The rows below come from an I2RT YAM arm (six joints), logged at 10 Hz.
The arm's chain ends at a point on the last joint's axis. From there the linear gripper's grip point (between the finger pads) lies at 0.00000 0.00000 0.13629 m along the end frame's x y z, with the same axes.
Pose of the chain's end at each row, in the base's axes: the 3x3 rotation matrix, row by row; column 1 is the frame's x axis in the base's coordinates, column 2 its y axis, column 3 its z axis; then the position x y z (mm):
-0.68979 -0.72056 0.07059; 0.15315 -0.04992 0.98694; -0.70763 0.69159 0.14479; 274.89 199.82 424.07
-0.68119 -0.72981 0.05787; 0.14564 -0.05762 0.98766; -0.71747 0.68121 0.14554; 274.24 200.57 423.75
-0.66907 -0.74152 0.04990; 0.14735 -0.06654 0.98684; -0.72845 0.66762 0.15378; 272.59 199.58 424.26
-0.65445 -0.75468 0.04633; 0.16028 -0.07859 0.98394; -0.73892 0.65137 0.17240; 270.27 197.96 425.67
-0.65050 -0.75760 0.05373; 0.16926 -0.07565 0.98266; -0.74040 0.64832 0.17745; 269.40 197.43 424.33
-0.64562 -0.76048 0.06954; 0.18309 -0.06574 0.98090; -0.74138 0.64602 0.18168; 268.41 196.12 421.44
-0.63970 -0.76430 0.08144; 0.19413 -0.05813 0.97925; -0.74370 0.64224 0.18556; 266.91 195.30 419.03
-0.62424 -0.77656 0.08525; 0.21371 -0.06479 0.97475; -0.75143 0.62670 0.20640; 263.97 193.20 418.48
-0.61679 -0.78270 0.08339; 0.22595 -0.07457 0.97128; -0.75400 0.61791 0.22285; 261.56 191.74 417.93
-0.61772 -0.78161 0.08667; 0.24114 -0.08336 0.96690; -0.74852 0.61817 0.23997; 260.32 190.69 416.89
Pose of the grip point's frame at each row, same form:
-0.68979 -0.72056 0.07059; 0.15315 -0.04992 0.98694; -0.70763 0.69159 0.14479; 284.51 334.33 443.80
-0.68119 -0.72981 0.05787; 0.14564 -0.05762 0.98766; -0.71747 0.68121 0.14554; 282.13 335.18 443.59
-0.66907 -0.74152 0.04990; 0.14735 -0.06654 0.98684; -0.72845 0.66762 0.15378; 279.39 334.08 445.22
-0.65445 -0.75468 0.04633; 0.16028 -0.07859 0.98394; -0.73892 0.65137 0.17240; 276.58 332.06 449.17
-0.65050 -0.75760 0.05373; 0.16926 -0.07565 0.98266; -0.74040 0.64832 0.17745; 276.72 331.36 448.51
-0.64562 -0.76048 0.06954; 0.18309 -0.06574 0.98090; -0.74138 0.64602 0.18168; 277.89 329.81 446.20
-0.63970 -0.76430 0.08144; 0.19413 -0.05813 0.97925; -0.74370 0.64224 0.18556; 278.01 328.76 444.32
-0.62424 -0.77656 0.08525; 0.21371 -0.06479 0.97475; -0.75143 0.62670 0.20640; 275.59 326.05 446.61
-0.61679 -0.78270 0.08339; 0.22595 -0.07457 0.97128; -0.75400 0.61791 0.22285; 272.93 324.12 448.30
-0.61772 -0.78161 0.08667; 0.24114 -0.08336 0.96690; -0.74852 0.61817 0.23997; 272.13 322.47 449.60

